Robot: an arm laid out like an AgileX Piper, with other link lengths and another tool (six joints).
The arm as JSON. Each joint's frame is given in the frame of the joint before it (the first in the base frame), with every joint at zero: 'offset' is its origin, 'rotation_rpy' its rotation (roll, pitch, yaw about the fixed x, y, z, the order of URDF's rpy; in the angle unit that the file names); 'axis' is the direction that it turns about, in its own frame. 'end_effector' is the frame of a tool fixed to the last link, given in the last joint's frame.
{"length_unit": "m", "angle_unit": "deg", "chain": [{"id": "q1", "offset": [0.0, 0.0, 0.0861], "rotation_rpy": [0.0, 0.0, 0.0], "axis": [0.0, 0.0, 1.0]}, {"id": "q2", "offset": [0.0, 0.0, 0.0], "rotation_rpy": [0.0, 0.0, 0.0], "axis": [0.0, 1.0, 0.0]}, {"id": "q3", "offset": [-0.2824, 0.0, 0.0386], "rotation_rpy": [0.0, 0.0, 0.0], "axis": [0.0, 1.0, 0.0]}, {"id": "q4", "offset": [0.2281, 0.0, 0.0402], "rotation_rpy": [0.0, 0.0, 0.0], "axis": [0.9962, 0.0, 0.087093]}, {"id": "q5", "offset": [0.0, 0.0, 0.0], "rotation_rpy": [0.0, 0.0, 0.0], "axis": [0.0, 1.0, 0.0]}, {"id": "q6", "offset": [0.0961, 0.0, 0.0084], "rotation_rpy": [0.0, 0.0, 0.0], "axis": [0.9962, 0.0, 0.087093]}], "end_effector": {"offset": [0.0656, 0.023, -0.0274], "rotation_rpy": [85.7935, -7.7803, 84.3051]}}
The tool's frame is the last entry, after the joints.
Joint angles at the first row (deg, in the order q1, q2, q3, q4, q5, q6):
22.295, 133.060, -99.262, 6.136, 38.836, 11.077
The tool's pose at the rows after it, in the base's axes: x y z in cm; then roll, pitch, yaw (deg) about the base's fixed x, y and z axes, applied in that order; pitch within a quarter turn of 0, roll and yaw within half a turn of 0:
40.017, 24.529, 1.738, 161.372, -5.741, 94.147
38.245, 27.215, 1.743, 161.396, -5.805, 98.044
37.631, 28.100, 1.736, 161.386, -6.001, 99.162
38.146, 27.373, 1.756, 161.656, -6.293, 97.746
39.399, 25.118, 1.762, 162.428, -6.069, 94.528
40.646, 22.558, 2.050, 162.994, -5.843, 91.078
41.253, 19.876, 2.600, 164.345, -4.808, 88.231
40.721, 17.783, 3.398, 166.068, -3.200, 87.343
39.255, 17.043, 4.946, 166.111, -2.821, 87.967
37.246, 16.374, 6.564, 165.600, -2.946, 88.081
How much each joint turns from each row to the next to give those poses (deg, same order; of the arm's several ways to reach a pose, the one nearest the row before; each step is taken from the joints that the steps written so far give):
4.101, -0.001, 0.002, 0.000, 0.701, -0.207
3.907, 0.001, -0.002, 0.095, 0.001, -0.041
1.269, -0.002, 0.072, 0.192, -0.158, 0.048
-1.197, 0.001, -0.003, 0.416, 0.139, 0.003
-3.205, -0.062, 0.002, 0.045, 0.860, -0.001
-3.528, -0.425, 0.000, -0.059, 1.039, -0.001
-3.268, -1.003, 0.242, -0.650, 2.415, 0.001
-2.056, -2.149, 1.751, -0.880, 2.649, -0.682
-0.236, -4.393, 4.307, -0.143, 0.314, -0.805
0.001, -5.689, 6.256, 0.051, -1.080, -0.206

